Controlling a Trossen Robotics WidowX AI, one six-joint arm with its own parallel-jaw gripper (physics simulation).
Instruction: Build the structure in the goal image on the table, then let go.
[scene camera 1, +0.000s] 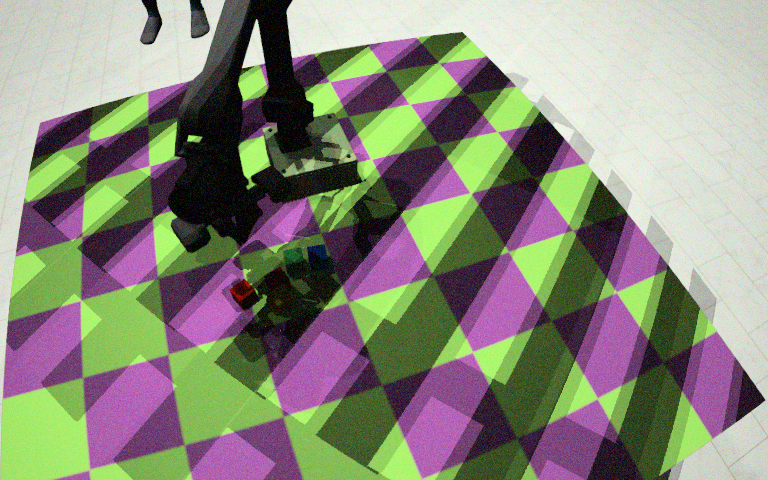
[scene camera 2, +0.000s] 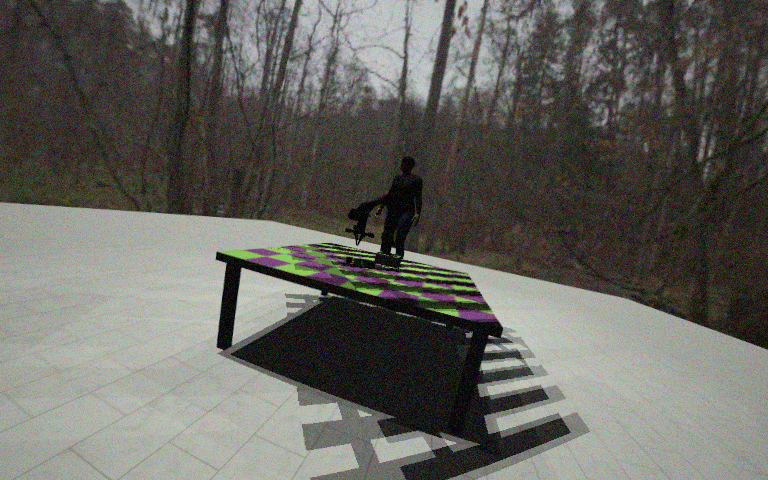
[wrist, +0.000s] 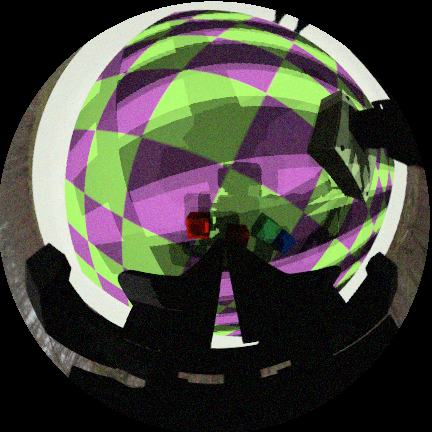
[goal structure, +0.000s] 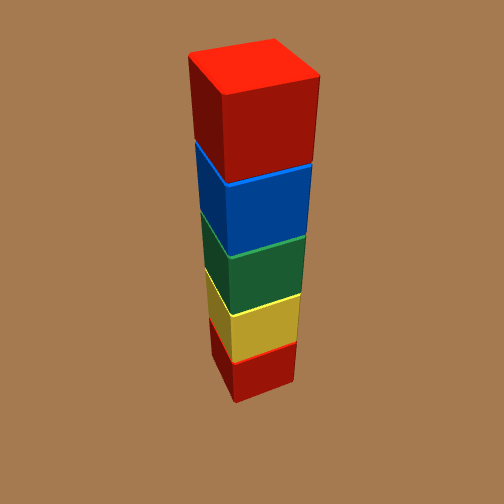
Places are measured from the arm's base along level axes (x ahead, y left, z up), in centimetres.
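Pixels of known places: gripper, fingertip midpoint: (scene camera 1: 241, 242) (scene camera 2: 356, 245) (wrist: 224, 242); arm's base, link origin: (scene camera 1: 292, 140) (scene camera 2: 386, 253) (wrist: 357, 128).
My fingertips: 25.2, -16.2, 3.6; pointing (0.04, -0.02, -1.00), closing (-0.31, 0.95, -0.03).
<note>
Ahead of a thing's pixels: the offset from my fingertips to its top centre, as dx, dy, dz. Level surfaces: height alone.
Four small cubes lie close together on the checkered table {dz -10.9} (scene camera 1: 529, 258) (scene camera 2: 271, 256), in front of the arm's base. The bright red cube {+3.7, -2.4, -7.6} (scene camera 1: 243, 292) (wrist: 198, 225) is on the left, and a dark red cube {+3.4, +4.0, -7.6} (scene camera 1: 275, 277) (wrist: 238, 233) lies beside it in shadow. The green cube {+0.2, +8.1, -7.6} (scene camera 1: 293, 255) (wrist: 266, 229) and the blue cube {+1.1, +12.3, -7.6} (scene camera 1: 316, 252) (wrist: 284, 240) lie side by side behind them. I see no yellow cube. My gripper (wrist: 225, 246) (scene camera 2: 359, 238) (scene camera 1: 234, 232) is shut with nothing between the fingers. It hangs above the table just left of the cubes.
The arm's grey base block (scene camera 1: 312, 154) (wrist: 338, 137) stands behind the cubes. A person (scene camera 2: 402, 201) stands beyond the far edge of the table, and their feet (scene camera 1: 152, 28) show at the top left. Heavy shadows cover the cubes.
</note>
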